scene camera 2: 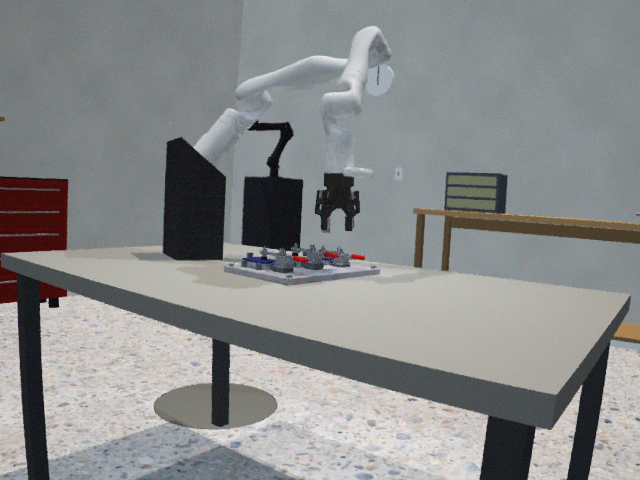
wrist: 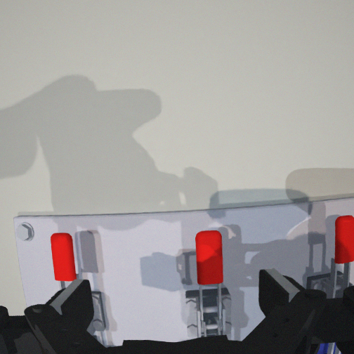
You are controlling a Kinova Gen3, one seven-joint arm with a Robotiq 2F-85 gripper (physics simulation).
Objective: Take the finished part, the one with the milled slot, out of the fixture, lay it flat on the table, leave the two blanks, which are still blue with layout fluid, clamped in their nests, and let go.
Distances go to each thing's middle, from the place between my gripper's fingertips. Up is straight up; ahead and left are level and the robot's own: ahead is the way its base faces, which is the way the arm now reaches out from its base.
I see the fixture plate [wrist: 142, 263] 11 cm below my hand, 9 cm behind it and 2 cm to the right of it.
